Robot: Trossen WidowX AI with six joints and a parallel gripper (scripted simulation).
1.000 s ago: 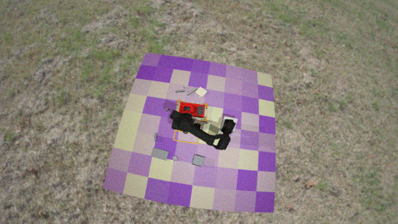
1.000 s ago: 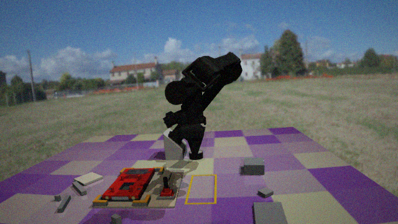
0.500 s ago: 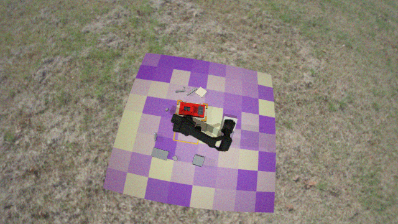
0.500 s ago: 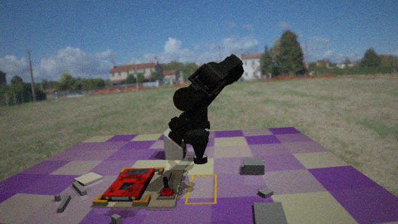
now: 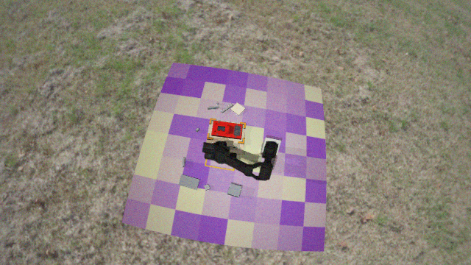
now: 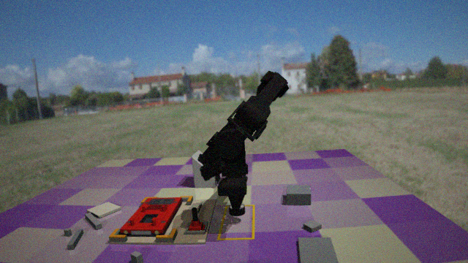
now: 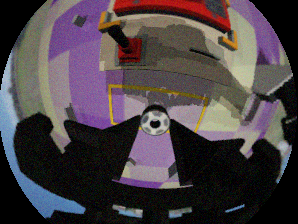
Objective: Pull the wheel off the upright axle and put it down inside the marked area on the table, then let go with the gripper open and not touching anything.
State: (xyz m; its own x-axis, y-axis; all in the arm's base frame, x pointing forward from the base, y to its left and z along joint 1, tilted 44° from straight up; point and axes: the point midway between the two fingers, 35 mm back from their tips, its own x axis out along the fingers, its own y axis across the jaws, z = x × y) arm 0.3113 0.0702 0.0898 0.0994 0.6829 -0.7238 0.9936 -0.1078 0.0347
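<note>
Right now the upright axle is 4 cm ahead of my gripper tip and 10 cm to the right of it. Also, from my gripper tip: tile (9 cm behind, 41 cm to the right, 3 cm below); dark wheel (right at my gripper tip).
</note>
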